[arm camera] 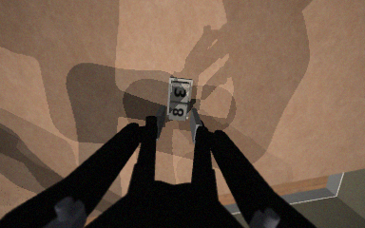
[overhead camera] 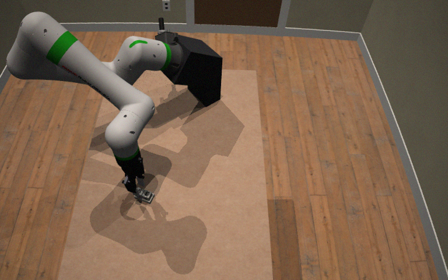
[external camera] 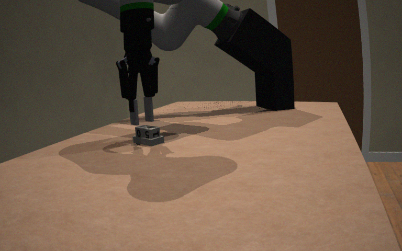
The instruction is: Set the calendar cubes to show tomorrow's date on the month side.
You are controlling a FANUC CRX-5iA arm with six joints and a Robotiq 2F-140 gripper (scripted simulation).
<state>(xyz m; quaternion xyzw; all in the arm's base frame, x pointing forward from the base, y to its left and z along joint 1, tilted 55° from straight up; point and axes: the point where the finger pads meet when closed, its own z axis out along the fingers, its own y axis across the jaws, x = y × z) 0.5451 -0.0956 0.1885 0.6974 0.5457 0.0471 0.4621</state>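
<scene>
Now: hand 6 cm above the grey number cube. From my hand the other things lie so: grey calendar tray: 7 cm below, 2 cm to the left, 1 cm ahead.
</scene>
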